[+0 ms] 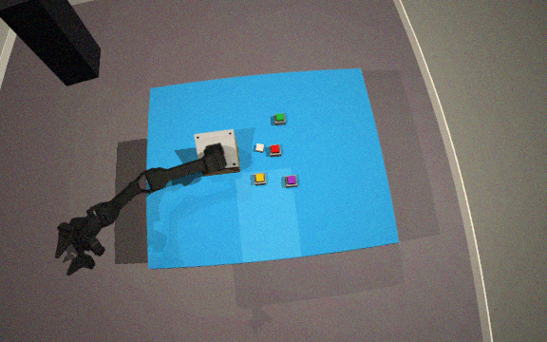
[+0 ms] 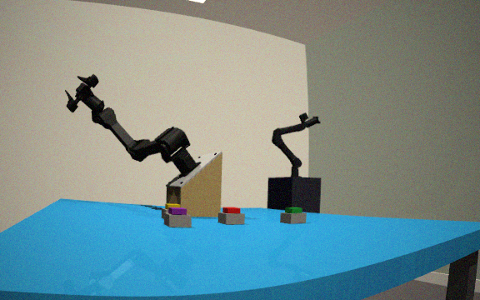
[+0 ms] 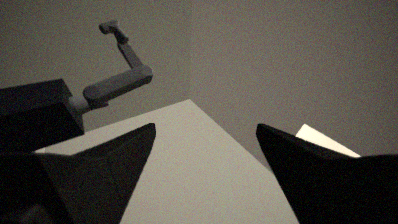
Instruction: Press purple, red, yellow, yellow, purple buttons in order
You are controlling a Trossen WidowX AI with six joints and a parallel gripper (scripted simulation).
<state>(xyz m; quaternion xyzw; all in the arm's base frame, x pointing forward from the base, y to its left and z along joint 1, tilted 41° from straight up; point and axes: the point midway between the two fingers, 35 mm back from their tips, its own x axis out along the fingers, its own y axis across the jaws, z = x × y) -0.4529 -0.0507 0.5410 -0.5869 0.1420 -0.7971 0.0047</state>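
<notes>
My gripper tip is now 780 mm short of the purple button, 270 mm to the right of it and 470 mm above it. Round my gripper tip: yellow button 650 mm ahead, 310 mm to the left, 470 mm below; then small white block 680 mm ahead, 450 mm to the left, 490 mm below; then red button 740 mm ahead, 420 mm to the left, 470 mm below.
</notes>
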